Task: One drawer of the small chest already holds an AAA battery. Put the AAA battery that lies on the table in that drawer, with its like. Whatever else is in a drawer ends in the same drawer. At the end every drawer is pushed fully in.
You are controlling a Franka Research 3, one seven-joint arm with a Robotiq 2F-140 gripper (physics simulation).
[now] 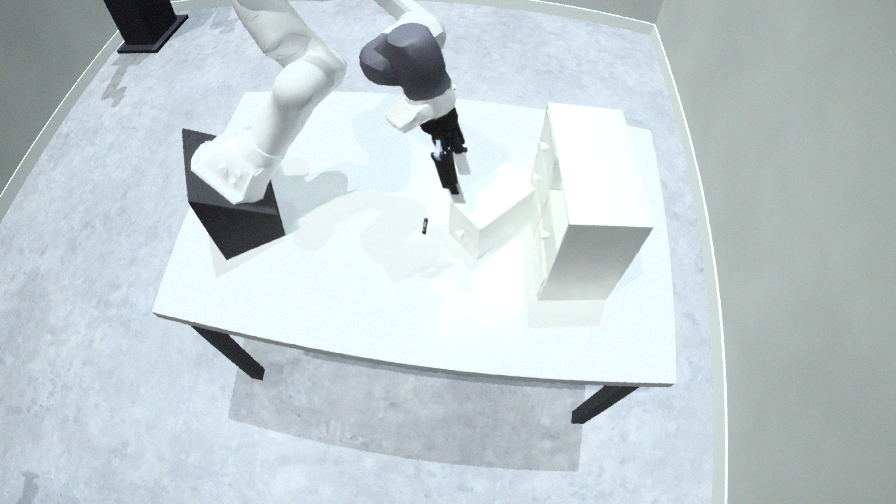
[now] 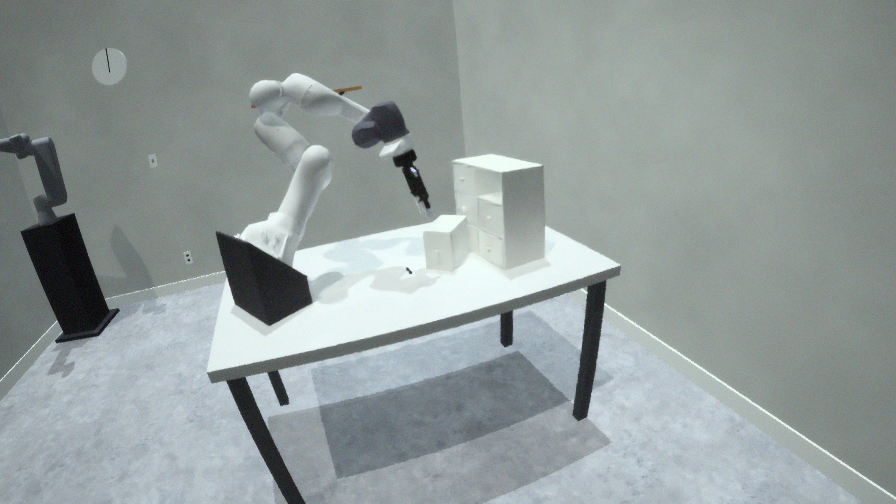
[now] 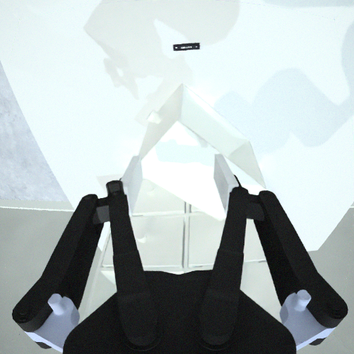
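Observation:
The AAA battery (image 1: 424,225) (image 2: 408,270) (image 3: 186,47) is small and dark and lies flat on the table, on the robot-base side of the white box. The small white chest (image 1: 601,169) (image 2: 523,213) (image 3: 160,240) stands at the right, with an open slot at its upper right. A drawer-like white box (image 1: 501,220) (image 2: 438,250) (image 3: 212,120) with a knob stands turned on the table in front of the chest. Glare hides whether anything is in it. My gripper (image 1: 459,172) (image 2: 427,211) (image 3: 177,166) is partly open and empty, above the table near the box and away from the battery.
The black base block (image 1: 238,219) (image 2: 269,288) of the arm stands at the table's left end. The white table (image 1: 313,300) (image 2: 375,332) has its front edge well ahead of the chest. Another arm on a black pedestal (image 2: 68,275) stands on the floor at far left.

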